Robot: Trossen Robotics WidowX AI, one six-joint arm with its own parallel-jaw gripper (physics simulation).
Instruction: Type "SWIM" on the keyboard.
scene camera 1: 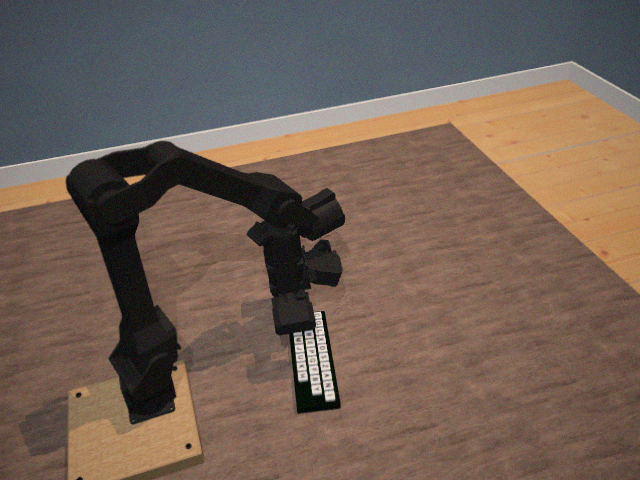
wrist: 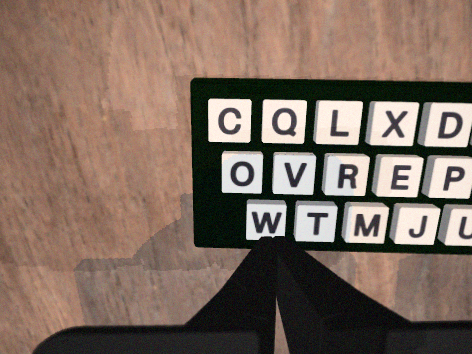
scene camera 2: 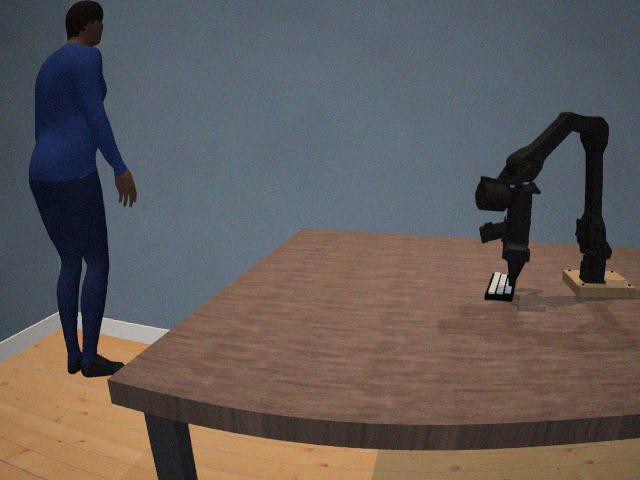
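Where they show: gripper, fingertip midpoint: (wrist: 272,248) (scene camera 2: 510,286); arm's base, link origin: (scene camera 1: 150,400) (scene camera 2: 592,280).
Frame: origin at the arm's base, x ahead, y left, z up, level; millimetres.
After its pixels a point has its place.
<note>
A dark green keyboard (scene camera 1: 310,403) {x 224, y -84, z -13 mm} (scene camera 2: 499,297) {x 277, y 99, z -17 mm} (wrist: 215,220) {x 256, y 94, z -13 mm} with white letter keys lies on the table. In the wrist view its rows read C, Q, L, X, D; O, V, R, E, P; and W, T, M, J, U. My gripper (wrist: 272,248) {x 248, y 74, z 1 mm} is shut and empty, pointing down. In the wrist view its tips overlap the lower edge of the W key (wrist: 266,221) {x 254, y 74, z -8 mm}, left of the T key (wrist: 316,222) {x 250, y 56, z -8 mm}. Whether they touch it cannot be told. The M key (wrist: 366,223) {x 246, y 38, z -8 mm} shows further right. The S key (scene camera 1: 323,357) {x 271, y -12, z -8 mm} and I key (scene camera 1: 329,395) {x 254, y -84, z -8 mm} show in scene camera 1. The fingertips are hidden there.
The arm's wooden base board (scene camera 1: 134,454) {x -32, y -82, z 0 mm} (scene camera 2: 607,290) {x -26, y 63, z -8 mm} stands on the brown table (scene camera 1: 465,361) {x 487, y -90, z -26 mm} (scene camera 2: 310,361) {x 610, y 451, z -26 mm}. A person in blue (scene camera 2: 67,118) stands beyond the table's far left edge in scene camera 2. The arm's shadow falls beside the keyboard.
</note>
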